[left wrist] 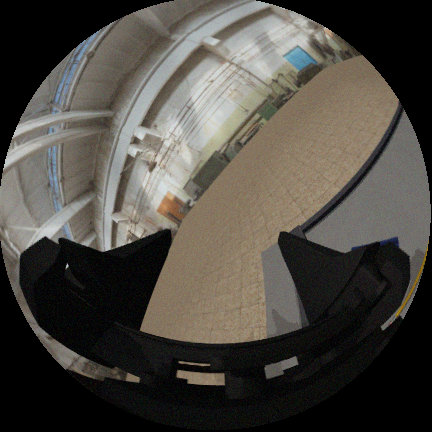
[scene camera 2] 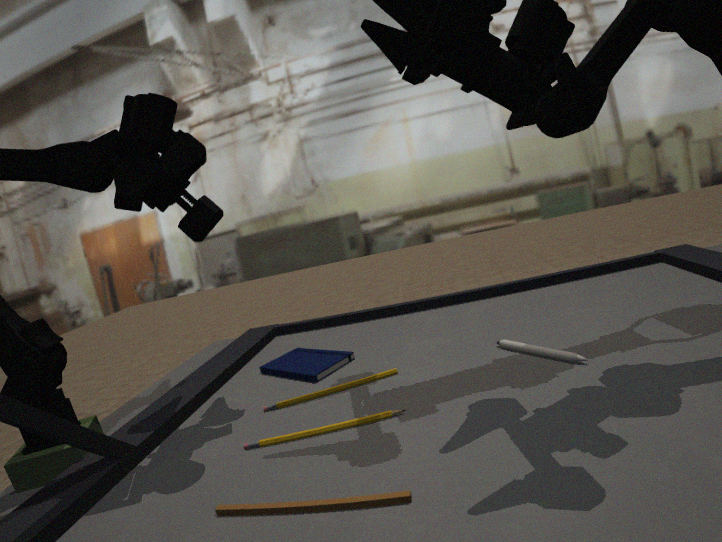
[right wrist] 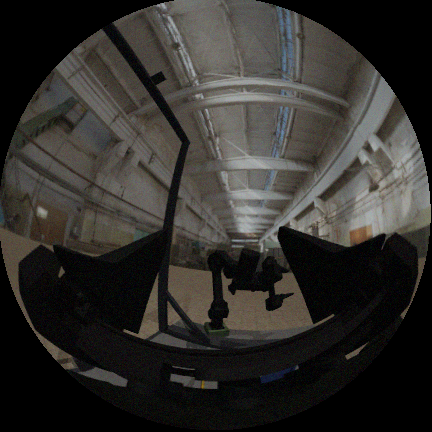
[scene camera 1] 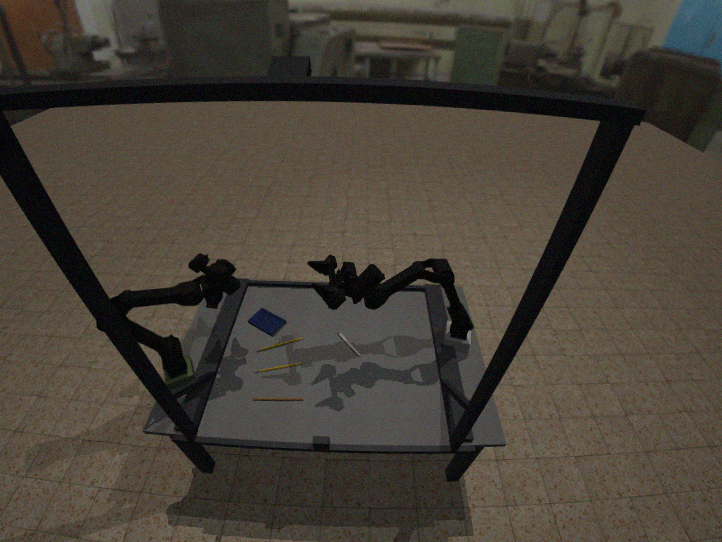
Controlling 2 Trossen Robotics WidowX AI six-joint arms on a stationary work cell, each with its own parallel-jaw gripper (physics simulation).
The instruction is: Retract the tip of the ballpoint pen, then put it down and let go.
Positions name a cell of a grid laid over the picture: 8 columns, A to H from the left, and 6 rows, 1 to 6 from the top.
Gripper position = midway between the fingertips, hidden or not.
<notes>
My left gripper (scene camera 2: C3) is open and holds nothing. My right gripper (scene camera 1: D4) is open and holds nothing. The table carries a blue notebook (scene camera 2: D5).
My left gripper also shows in the left wrist view (left wrist: E4) and in the right wrist view (right wrist: F4). My right gripper shows as well in the right wrist view (right wrist: E4).
</notes>
